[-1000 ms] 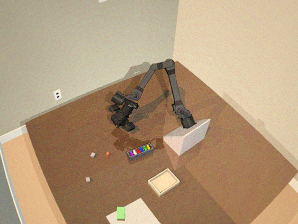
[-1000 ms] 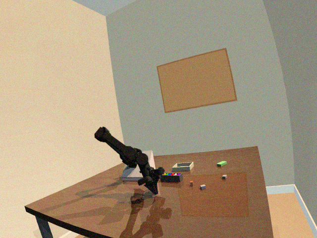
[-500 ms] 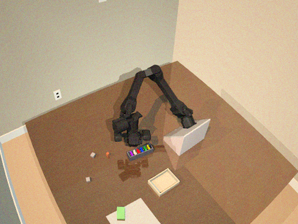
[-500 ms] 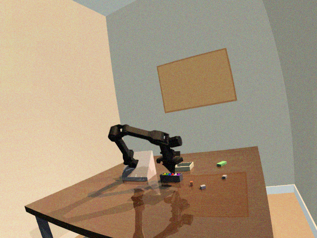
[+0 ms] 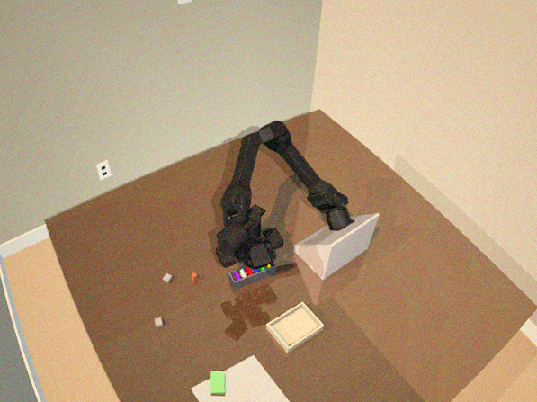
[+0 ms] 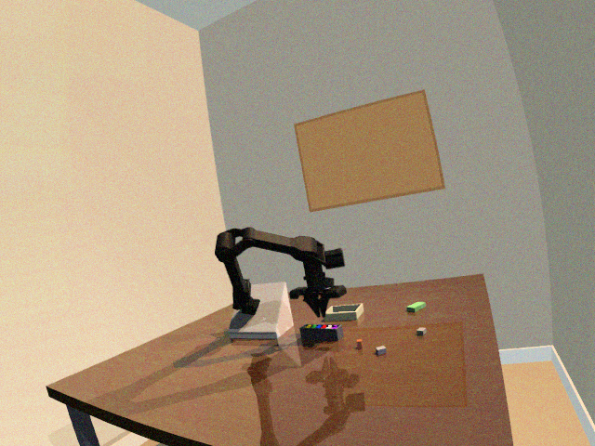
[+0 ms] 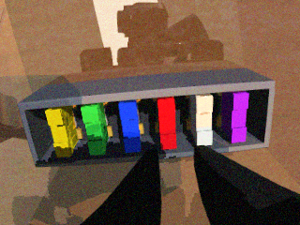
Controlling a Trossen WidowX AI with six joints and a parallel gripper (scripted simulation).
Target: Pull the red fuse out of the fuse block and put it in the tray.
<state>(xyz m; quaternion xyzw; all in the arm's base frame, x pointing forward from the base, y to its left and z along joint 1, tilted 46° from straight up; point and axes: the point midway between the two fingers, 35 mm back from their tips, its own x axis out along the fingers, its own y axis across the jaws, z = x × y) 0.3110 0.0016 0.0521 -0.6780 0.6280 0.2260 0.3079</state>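
Right now my gripper tip is 50 mm above the red fuse. The rest, counted from my gripper tip: cream tray (20 mm behind, 220 mm to the left, 70 mm below); then green block (260 mm ahead, 270 mm to the left, 60 mm below); then orange piece (150 mm ahead, 80 mm to the right, 60 mm below).
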